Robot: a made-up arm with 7 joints.
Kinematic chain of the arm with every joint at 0, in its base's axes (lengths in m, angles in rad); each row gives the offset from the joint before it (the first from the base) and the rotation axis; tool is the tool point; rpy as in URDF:
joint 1: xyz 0 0 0 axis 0.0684 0.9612 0.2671
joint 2: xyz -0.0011 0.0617 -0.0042 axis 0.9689 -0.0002 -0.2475
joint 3: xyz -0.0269 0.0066 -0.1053 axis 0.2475 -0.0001 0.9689
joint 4: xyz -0.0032 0 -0.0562 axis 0.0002 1 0
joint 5: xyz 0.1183 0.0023 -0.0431 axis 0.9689 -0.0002 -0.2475
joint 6: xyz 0.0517 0 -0.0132 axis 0.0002 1 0
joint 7: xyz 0.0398 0 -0.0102 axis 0.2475 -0.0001 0.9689
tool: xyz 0 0 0 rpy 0 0.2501 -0.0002
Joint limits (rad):
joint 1: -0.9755..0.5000
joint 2: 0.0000..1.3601
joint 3: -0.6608..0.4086
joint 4: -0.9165..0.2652
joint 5: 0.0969..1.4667
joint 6: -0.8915..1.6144
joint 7: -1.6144..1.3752
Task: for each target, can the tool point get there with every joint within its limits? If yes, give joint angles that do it. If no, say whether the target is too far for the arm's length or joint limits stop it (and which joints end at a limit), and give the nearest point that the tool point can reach.
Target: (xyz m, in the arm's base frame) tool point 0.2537 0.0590 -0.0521
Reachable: yes | joints -0.5314 0.2122 0.0736 -0.2532 1.0522 -0.4513 -0.2594
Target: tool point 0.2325 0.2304 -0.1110
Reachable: yes | joints -0.2514 0.8788 0.0998 0.0287 0.3137 0.7171 -1.0504
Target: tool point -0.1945 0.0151 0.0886
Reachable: no: joint limits stop it (at a limit: joint 1, joint 2, joint 3, joint 4, joint 6) | nearest point 0.0594 -0.0366 0.0580 | short by 0.261 m
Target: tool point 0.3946 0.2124 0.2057
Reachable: no: too far | nearest point 0.2682 0.2102 0.1155 | short by 0.155 m
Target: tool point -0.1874 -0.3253 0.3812
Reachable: no: too far | nearest point 0.0737 -0.0590 0.0652 | short by 0.489 m
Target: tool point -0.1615 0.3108 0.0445
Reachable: no: joint limits stop it (at a limit: joint 1, joint 3, joint 4, joint 6) | nearest point 0.0253 0.3363 -0.1212 | short by 0.251 m
